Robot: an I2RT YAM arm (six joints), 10 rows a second.
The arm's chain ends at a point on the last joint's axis. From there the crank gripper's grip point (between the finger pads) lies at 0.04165 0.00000 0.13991 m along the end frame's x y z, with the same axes.
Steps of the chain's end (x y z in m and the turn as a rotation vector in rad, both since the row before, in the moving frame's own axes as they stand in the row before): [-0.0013, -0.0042, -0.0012, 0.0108, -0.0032, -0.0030]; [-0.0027, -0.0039, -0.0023, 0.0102, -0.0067, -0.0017]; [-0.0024, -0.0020, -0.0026, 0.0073, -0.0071, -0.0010]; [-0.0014, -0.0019, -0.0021, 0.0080, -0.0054, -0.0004]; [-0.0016, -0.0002, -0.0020, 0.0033, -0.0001, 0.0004]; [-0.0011, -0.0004, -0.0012, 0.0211, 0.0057, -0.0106]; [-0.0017, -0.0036, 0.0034, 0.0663, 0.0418, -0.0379]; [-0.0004, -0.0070, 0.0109, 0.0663, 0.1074, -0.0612]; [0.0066, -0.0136, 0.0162, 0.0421, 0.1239, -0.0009]
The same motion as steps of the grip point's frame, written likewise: [-0.0018, -0.0058, -0.0011, 0.0108, -0.0032, -0.0030]; [-0.0036, -0.0054, -0.0020, 0.0102, -0.0067, -0.0017]; [-0.0034, -0.0031, -0.0023, 0.0073, -0.0071, -0.0010]; [-0.0022, -0.0030, -0.0019, 0.0080, -0.0054, -0.0004]; [-0.0016, -0.0006, -0.0020, 0.0033, -0.0001, 0.0004]; [-0.0003, -0.0038, -0.0015, 0.0211, 0.0057, -0.0106]; [0.0039, -0.0145, 0.0012, 0.0663, 0.0418, -0.0379]; [0.0140, -0.0191, 0.0052, 0.0663, 0.1074, -0.0612]; [0.0236, -0.0194, 0.0099, 0.0421, 0.1239, -0.0009]
